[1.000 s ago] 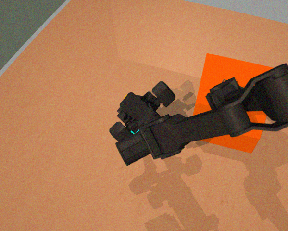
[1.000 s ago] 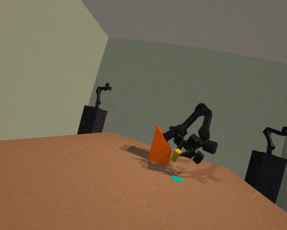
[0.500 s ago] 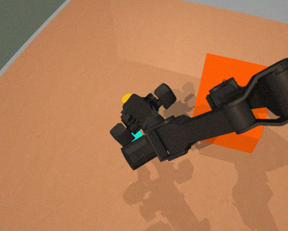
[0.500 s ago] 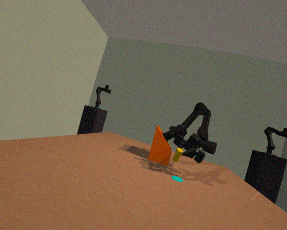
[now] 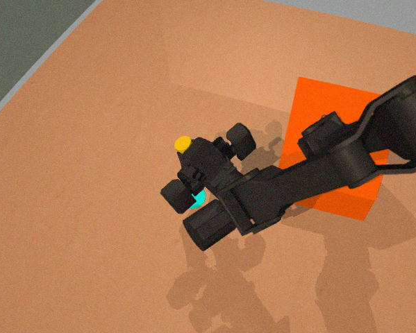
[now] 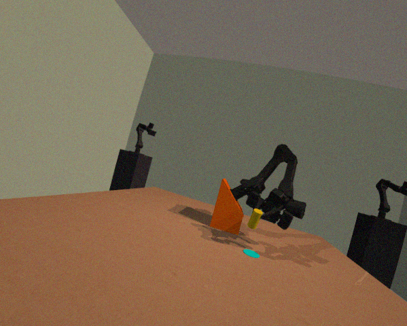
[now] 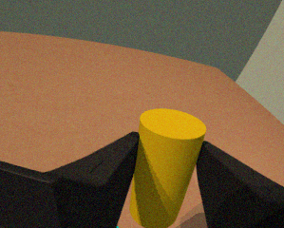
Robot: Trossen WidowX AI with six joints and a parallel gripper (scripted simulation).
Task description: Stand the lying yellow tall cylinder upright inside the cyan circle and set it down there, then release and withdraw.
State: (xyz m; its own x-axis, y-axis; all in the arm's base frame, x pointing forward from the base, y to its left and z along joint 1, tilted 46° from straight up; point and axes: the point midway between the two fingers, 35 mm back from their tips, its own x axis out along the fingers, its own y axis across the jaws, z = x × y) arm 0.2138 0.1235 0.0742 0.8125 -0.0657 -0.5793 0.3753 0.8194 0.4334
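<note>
Right now my gripper tip is 1 cm past the cyan circle, 2 cm to the right of it and 14 cm above it. Also, from my gripper tip: yellow tall cylinder (1 cm behind, 2 cm below).
</note>
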